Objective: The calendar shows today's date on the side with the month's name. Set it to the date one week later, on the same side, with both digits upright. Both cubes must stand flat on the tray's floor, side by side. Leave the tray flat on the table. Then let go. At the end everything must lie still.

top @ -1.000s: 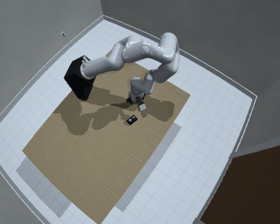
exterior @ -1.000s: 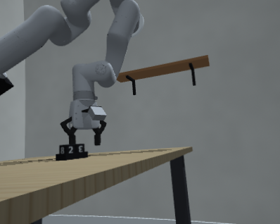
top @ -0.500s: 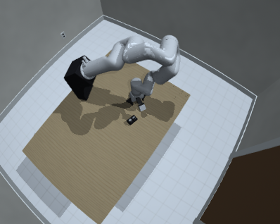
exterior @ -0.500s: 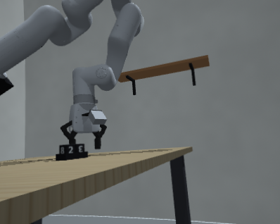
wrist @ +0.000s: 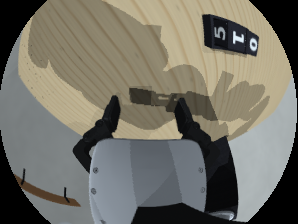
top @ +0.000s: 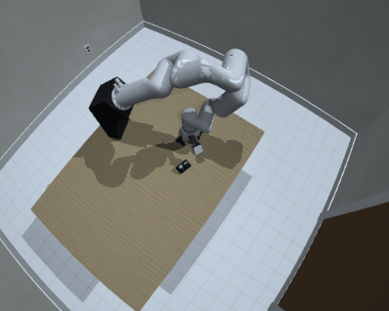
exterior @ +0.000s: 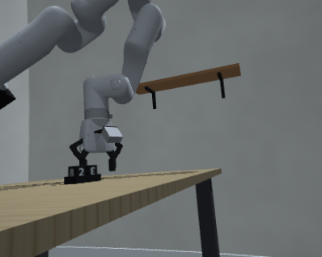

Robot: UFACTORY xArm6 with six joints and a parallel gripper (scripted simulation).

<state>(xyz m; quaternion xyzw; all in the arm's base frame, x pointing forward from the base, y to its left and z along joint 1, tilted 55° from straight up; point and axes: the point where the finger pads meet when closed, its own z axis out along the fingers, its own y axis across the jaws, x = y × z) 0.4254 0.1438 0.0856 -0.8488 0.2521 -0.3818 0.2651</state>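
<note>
Now: the black cube 120 mm to the right of my hand and 80 mm ahead of it. The rest, counted from my hand: black calendar tray: 130 mm to the right, 80 mm ahead, 20 mm below.
</note>
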